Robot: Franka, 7 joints.
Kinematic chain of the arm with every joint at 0, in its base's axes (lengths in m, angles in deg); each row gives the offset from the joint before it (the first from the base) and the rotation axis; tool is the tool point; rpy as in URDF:
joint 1: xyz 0 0 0.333 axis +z
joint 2: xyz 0 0 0 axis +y
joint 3: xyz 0 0 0.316 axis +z
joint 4: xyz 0.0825 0 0 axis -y
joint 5: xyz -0.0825 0 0.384 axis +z
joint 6: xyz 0 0 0 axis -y
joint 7: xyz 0.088 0 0 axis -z
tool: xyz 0 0 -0.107 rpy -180 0 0
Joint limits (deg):
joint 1: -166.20..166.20
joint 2: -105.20..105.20
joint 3: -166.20..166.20
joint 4: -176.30..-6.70
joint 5: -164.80..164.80
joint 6: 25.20..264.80
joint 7: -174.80..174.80
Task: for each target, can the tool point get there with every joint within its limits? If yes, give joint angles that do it. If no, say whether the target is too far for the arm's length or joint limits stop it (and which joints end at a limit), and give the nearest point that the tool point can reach.
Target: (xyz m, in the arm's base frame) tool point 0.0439 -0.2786 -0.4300
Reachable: no: joint limits stop it (at a limit: joint 2) | nearest point 0.0439 -0.2787 -0.3608 | short by 0.069 m
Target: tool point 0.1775 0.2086 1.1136
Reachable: yes | joints 24.36 0.43 45.00 -29.30 92.26 180.28 134.63
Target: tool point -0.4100 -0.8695 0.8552
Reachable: no: too far | nearest point -0.3215 -0.6818 0.7425 | short by 0.236 m
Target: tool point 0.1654 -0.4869 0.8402
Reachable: yes | joints -51.31 22.50 -59.77 -35.26 69.81 52.58 -124.99
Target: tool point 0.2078 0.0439 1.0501
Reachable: yes | joints 70.60 2.44 -103.60 -32.04 119.78 50.26 -114.67
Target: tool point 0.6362 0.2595 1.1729
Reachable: no: too far | nearest point 0.5030 0.2052 0.9970 | short by 0.227 m
